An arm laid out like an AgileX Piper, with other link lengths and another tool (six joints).
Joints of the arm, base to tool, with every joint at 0 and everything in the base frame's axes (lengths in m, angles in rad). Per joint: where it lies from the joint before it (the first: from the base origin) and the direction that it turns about. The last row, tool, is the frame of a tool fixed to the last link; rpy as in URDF.
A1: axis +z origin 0 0 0.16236
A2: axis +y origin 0 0 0
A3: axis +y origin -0.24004 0 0.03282
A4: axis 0.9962 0 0.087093 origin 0.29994 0 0.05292
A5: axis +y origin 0 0 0
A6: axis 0.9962 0 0.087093 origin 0.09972 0 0.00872
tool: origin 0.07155 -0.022 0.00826 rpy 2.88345 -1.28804 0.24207
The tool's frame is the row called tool.
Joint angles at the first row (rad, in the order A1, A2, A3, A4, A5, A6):
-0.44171 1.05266 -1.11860 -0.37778 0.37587 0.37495
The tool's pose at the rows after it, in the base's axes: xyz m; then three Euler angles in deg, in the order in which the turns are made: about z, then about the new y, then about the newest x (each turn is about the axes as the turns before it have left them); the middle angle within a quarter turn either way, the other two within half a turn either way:
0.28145 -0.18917 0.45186 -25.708 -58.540 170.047
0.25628 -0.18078 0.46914 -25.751 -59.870 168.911
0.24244 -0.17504 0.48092 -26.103 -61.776 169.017
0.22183 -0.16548 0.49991 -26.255 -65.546 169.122
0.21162 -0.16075 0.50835 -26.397 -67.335 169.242
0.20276 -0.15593 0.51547 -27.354 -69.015 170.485
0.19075 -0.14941 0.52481 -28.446 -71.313 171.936
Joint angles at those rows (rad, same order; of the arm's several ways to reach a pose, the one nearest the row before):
-0.44173 0.94354 -1.11860 -0.37771 0.47429 0.35020
-0.44173 0.86374 -1.11960 -0.37772 0.53301 0.33292
-0.44172 0.81754 -1.11957 -0.37777 0.54663 0.33167
-0.44172 0.74862 -1.11958 -0.37774 0.54986 0.33096
-0.44171 0.71581 -1.11958 -0.37778 0.55155 0.33099
-0.44171 0.68647 -1.11959 -0.37063 0.55157 0.33201
-0.44162 0.64763 -1.11957 -0.36257 0.54985 0.33218

